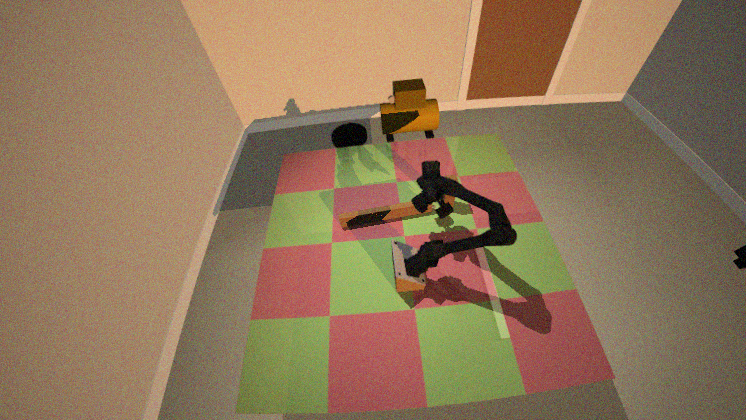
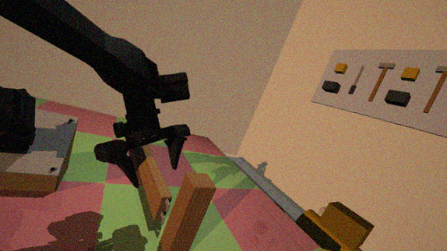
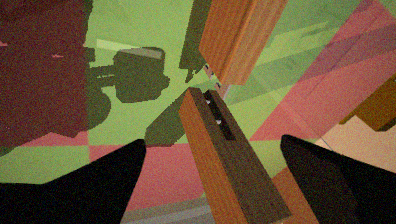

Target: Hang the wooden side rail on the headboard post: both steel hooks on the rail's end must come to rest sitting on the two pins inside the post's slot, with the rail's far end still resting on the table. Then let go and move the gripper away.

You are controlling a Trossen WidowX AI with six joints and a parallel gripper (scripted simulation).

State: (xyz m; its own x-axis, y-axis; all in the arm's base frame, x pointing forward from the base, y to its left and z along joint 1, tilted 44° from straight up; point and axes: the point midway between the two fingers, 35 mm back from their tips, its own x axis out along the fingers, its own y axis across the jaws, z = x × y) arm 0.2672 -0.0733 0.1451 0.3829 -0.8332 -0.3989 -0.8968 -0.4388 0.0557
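My gripper tip is 7 cm to the left of the headboard post, 6 cm short of it and 5 cm above it.
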